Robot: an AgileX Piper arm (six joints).
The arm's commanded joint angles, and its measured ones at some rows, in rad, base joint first. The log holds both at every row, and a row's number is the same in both.
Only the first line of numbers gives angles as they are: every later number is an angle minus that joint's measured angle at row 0.
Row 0, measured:
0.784 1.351 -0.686 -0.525 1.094 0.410
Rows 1 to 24, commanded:
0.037 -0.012 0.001 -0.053 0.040 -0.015
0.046 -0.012 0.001 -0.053 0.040 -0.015
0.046 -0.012 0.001 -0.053 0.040 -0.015
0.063 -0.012 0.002 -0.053 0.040 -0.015
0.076 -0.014 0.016 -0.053 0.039 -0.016
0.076 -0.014 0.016 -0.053 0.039 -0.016
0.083 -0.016 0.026 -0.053 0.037 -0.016
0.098 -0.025 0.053 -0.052 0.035 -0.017
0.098 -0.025 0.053 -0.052 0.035 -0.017
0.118 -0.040 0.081 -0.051 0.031 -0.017
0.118 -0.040 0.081 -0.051 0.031 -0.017
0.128 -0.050 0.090 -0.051 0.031 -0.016
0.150 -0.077 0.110 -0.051 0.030 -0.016
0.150 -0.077 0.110 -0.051 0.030 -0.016
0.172 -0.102 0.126 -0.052 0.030 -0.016
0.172 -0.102 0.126 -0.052 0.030 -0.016
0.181 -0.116 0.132 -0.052 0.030 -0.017
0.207 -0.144 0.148 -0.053 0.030 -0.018
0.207 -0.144 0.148 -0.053 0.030 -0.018
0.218 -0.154 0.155 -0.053 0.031 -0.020
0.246 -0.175 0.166 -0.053 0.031 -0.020
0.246 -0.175 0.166 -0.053 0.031 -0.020
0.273 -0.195 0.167 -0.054 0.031 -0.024
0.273 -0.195 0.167 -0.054 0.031 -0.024
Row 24, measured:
0.240 -0.168 0.160 0.000 0.000 -0.016
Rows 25 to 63, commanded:
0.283 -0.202 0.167 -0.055 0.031 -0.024
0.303 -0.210 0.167 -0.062 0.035 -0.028
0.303 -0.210 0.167 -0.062 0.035 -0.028
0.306 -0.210 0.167 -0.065 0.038 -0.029
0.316 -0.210 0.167 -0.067 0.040 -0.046
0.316 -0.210 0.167 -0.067 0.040 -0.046
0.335 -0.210 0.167 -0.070 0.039 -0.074
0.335 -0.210 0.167 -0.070 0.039 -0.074
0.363 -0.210 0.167 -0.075 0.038 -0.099
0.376 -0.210 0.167 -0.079 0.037 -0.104
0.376 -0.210 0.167 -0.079 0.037 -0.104
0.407 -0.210 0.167 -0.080 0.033 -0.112
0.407 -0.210 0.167 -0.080 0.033 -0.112
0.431 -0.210 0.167 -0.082 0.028 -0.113
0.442 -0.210 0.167 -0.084 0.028 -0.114
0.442 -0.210 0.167 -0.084 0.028 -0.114
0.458 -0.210 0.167 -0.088 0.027 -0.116
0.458 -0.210 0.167 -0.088 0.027 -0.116
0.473 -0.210 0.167 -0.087 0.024 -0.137
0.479 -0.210 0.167 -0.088 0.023 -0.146
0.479 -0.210 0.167 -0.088 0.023 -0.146
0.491 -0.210 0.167 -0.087 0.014 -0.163
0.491 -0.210 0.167 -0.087 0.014 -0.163
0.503 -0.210 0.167 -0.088 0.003 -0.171
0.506 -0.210 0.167 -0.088 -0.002 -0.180
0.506 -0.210 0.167 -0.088 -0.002 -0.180
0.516 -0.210 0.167 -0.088 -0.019 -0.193
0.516 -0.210 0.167 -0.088 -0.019 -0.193
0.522 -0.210 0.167 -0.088 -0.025 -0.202
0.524 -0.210 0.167 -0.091 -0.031 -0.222
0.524 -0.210 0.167 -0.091 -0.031 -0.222
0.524 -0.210 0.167 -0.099 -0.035 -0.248
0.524 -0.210 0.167 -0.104 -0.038 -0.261
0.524 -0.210 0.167 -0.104 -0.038 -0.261
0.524 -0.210 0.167 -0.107 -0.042 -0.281
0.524 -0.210 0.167 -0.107 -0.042 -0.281
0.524 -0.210 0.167 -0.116 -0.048 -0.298
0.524 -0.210 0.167 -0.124 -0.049 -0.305
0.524 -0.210 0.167 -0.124 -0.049 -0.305
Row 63, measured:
0.520 -0.205 0.163 -0.050 -0.056 -0.276
